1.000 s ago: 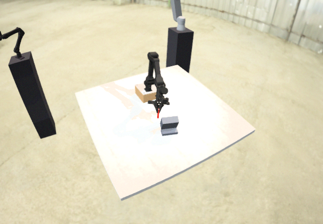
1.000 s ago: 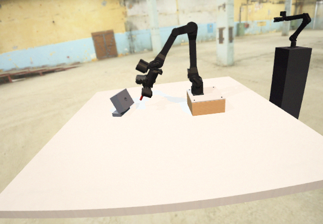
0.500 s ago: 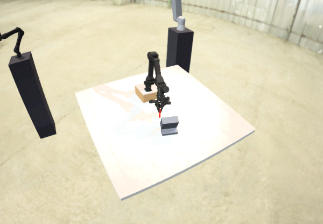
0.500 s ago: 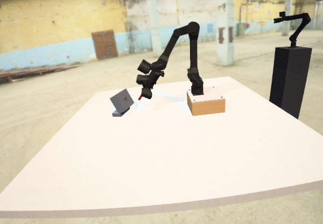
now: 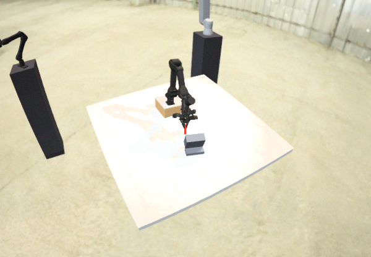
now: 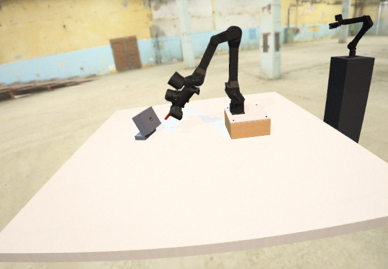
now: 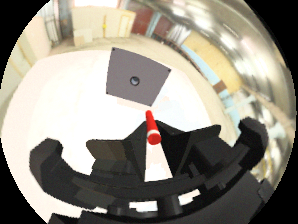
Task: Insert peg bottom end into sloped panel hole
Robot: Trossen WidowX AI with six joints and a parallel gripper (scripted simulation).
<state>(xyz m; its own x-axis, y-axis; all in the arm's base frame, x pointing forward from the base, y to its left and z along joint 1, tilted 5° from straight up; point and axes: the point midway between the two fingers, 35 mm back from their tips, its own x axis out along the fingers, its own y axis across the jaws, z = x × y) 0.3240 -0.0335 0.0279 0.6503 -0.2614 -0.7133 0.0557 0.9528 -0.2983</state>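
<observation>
Now: the grey sloped panel 12 cm ahead of my gripper tip, 2 cm below it and 1 cm to the left of it. Round my gripper tip: thin red peg: 1 cm to the left, 1 cm behind, 1 cm above.
</observation>
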